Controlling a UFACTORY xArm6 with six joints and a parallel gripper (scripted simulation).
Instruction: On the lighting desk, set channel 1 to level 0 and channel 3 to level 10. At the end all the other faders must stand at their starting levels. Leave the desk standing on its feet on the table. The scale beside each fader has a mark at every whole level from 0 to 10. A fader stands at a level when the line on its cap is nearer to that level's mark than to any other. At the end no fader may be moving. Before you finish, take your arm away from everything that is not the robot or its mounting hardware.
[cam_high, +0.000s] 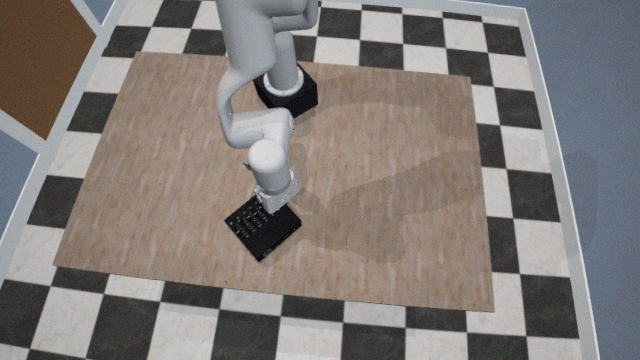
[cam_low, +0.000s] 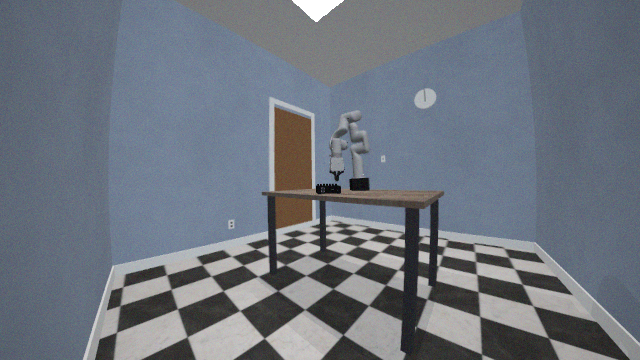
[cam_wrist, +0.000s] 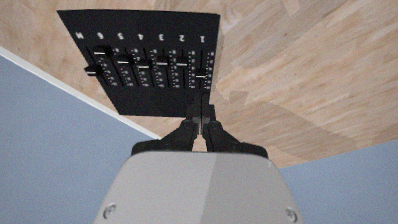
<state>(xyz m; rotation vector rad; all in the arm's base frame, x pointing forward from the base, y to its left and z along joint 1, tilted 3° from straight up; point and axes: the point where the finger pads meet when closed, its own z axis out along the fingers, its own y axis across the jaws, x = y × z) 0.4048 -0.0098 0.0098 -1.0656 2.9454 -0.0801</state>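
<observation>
The channel 1 fader cap lies 40 mm below my hand, 20 mm to the right of it and 20 mm behind it. The rest, counted from my hand: channel 3 cap: 60 mm to the right, 40 mm below; channel 2 cap: 40 mm to the right, 40 mm below, 20 mm behind.
</observation>
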